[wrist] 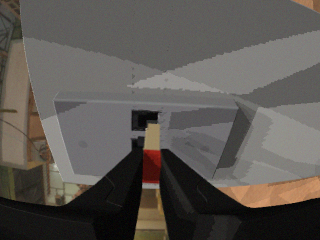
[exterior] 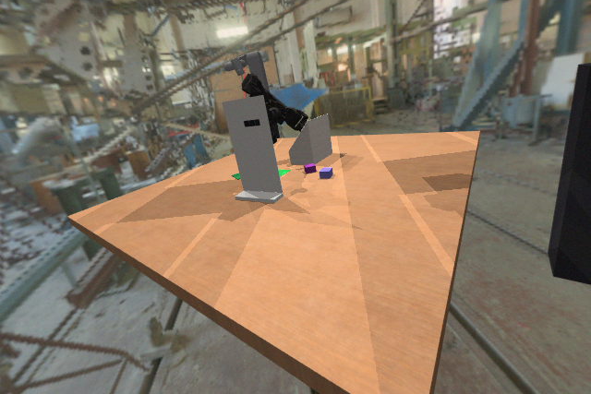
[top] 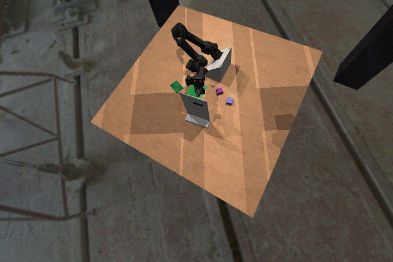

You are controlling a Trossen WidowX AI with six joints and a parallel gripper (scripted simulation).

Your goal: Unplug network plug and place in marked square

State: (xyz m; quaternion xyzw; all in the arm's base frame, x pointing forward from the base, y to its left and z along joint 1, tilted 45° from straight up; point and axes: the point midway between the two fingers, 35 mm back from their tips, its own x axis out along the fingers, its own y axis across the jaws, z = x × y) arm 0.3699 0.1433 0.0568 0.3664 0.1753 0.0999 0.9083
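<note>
The green marked square is 250 mm below my gripper tip, 150 mm behind it and 120 mm to the right of it. Round my gripper tip: network plug (10 mm ahead); grey panel (100 mm below, 40 mm ahead, 20 mm to the left).
</note>
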